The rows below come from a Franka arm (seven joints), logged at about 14 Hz.
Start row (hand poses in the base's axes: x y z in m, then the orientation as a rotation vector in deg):
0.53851, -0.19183, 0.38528, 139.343, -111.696, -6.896
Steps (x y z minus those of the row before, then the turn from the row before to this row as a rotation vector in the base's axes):
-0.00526, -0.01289, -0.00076, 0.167, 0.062, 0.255
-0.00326, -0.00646, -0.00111, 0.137, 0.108, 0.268
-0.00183, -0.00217, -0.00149, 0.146, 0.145, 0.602
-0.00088, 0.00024, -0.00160, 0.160, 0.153, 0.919
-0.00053, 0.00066, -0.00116, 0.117, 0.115, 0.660
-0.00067, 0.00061, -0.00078, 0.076, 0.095, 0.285
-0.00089, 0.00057, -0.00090, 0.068, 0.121, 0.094
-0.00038, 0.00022, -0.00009, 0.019, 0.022, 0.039
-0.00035, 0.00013, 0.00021, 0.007, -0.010, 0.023
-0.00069, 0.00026, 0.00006, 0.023, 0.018, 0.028
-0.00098, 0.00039, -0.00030, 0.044, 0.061, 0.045
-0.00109, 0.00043, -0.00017, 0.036, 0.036, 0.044
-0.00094, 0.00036, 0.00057, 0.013, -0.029, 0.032
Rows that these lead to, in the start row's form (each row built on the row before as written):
0.53325, -0.20472, 0.38452, 139.653, -111.424, -7.133
0.52999, -0.21118, 0.38341, 139.931, -111.104, -7.395
0.52816, -0.21335, 0.38192, 140.505, -110.355, -7.704
0.52728, -0.21311, 0.38032, 141.371, -109.206, -8.030
0.52675, -0.21245, 0.37916, 141.986, -108.375, -8.272
0.52608, -0.21184, 0.37838, 142.241, -108.008, -8.456
0.52519, -0.21127, 0.37748, 142.303, -107.870, -8.668
0.52481, -0.21105, 0.37739, 142.338, -107.820, -8.713
0.52446, -0.21092, 0.37760, 142.369, -107.797, -8.707
0.52377, -0.21066, 0.37766, 142.399, -107.764, -8.751
0.52279, -0.21027, 0.37736, 142.434, -107.701, -8.867
0.52170, -0.20984, 0.37719, 142.477, -107.646, -8.945
0.52076, -0.20948, 0.37776, 142.530, -107.621, -8.922

